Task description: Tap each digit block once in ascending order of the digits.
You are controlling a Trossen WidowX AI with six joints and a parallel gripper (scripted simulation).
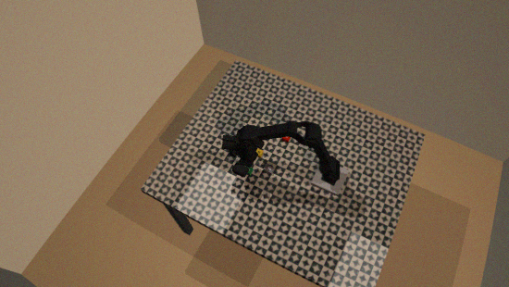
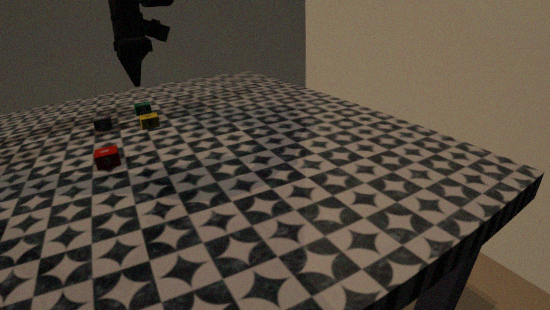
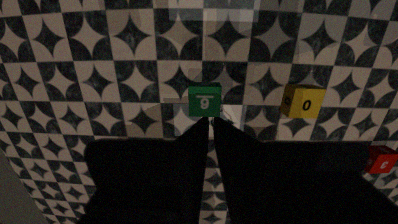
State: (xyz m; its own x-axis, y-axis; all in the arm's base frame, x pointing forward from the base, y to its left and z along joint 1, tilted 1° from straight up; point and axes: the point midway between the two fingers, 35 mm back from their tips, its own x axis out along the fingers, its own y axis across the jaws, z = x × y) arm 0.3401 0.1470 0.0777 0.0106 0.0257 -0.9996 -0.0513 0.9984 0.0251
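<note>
My gripper tip is now 50 mm above the green block. From my gripper tip the other things lie so: grey block: 80 mm behind, 50 mm to the right, 50 mm below; then red block: 240 mm to the right, 70 mm behind, 50 mm below; then yellow block: 100 mm to the right, 50 mm below, 10 mm ahead.
</note>
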